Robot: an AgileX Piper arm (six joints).
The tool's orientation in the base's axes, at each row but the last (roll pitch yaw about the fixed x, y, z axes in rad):
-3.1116 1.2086 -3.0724
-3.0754 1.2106 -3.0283
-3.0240 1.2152 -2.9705
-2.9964 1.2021 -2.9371
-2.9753 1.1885 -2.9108
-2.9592 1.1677 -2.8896
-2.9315 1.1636 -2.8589
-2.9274 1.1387 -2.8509
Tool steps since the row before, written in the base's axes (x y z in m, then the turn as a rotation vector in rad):
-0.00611 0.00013 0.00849 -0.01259 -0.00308 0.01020
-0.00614 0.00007 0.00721 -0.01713 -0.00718 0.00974
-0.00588 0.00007 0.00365 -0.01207 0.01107 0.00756
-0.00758 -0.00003 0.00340 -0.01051 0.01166 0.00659
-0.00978 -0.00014 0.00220 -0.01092 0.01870 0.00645
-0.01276 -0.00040 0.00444 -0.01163 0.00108 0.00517
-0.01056 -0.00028 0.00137 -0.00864 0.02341 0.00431
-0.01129 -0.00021 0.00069 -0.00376 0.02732 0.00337
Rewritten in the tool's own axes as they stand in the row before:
-0.00578 0.00029 -0.00871 -0.00501 -0.00267 -0.01549
-0.00460 0.00022 -0.00828 -0.00283 -0.00652 -0.01973
-0.00141 0.00028 -0.00677 -0.00360 0.01146 -0.01345
-0.00049 0.00031 -0.00829 -0.00329 0.01200 -0.01162
0.00152 0.00047 -0.00990 -0.00361 0.01904 -0.01161
0.00080 0.00035 -0.01349 -0.00044 0.00168 -0.01265
0.00279 0.00055 -0.01027 -0.00326 0.02365 -0.00845
0.00393 0.00080 -0.01058 -0.00483 0.02714 -0.00342

